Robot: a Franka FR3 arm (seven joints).
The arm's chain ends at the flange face. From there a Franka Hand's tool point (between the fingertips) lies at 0.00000 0.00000 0.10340 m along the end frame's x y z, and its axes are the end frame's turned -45 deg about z.
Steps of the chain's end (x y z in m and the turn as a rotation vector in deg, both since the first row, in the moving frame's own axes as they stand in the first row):
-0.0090, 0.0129, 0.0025, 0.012, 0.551, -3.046
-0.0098, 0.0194, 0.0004, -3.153, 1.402, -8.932
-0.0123, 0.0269, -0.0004, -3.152, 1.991, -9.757
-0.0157, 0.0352, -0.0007, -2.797, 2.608, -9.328
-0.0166, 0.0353, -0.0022, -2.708, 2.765, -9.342
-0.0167, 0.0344, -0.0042, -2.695, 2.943, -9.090
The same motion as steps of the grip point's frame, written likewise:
-0.0147, 0.0034, 0.0025, -0.381, 0.398, -3.046
-0.0224, 0.0127, 0.0002, -3.221, -1.238, -8.932
-0.0286, 0.0170, -0.0006, -3.637, -0.821, -9.757
-0.0357, 0.0207, -0.0009, -3.822, -0.134, -9.328
-0.0361, 0.0202, -0.0024, -3.870, 0.040, -9.342
-0.0352, 0.0196, -0.0045, -3.987, 0.175, -9.090

